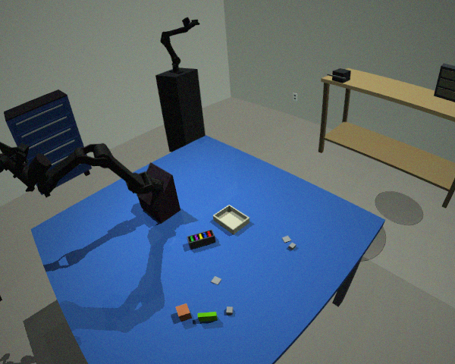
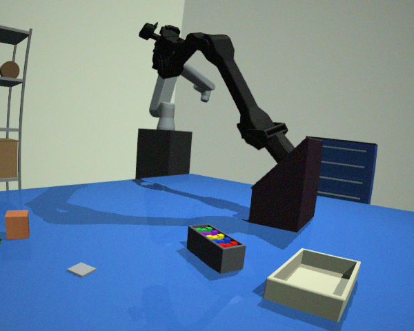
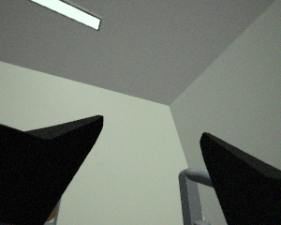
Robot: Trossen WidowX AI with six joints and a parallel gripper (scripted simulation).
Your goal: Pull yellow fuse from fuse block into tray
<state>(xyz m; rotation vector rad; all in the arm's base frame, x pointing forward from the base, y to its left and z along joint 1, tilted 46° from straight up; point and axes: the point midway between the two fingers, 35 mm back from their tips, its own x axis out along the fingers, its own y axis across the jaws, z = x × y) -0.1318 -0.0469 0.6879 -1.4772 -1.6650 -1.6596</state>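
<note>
My gripper tip is 58 cm above the yellow fuse, 49 cm to the right of it and 48 cm short of it. Round my gripper tip: purple fuse 58 cm below, 47 cm to the left, 47 cm ahead; then green fuse 58 cm below, 46 cm to the left, 46 cm ahead; then blue fuse 58 cm below, 51 cm to the left, 49 cm ahead.
</note>
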